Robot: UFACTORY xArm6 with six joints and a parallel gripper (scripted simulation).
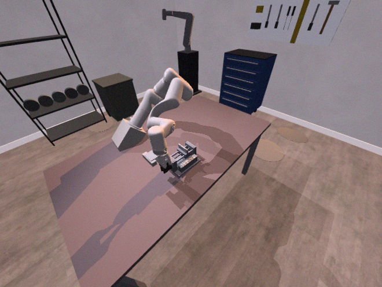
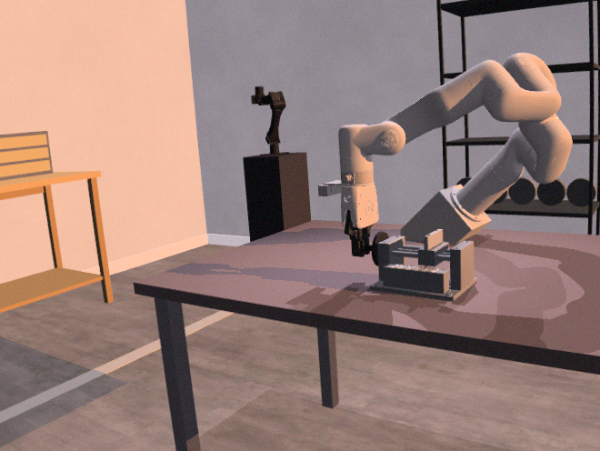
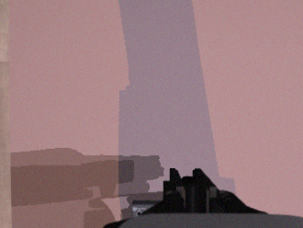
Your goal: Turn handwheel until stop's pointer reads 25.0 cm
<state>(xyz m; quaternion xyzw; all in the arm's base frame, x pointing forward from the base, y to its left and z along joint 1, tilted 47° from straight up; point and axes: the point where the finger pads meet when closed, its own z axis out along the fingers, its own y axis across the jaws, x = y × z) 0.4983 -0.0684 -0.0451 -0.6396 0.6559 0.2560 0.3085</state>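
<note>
The black handwheel lies 20 mm to the left of my hand and 10 mm behind it. The rest, counted from my hand: sliding stop block: 170 mm to the left, 20 mm behind, 10 mm above.
</note>
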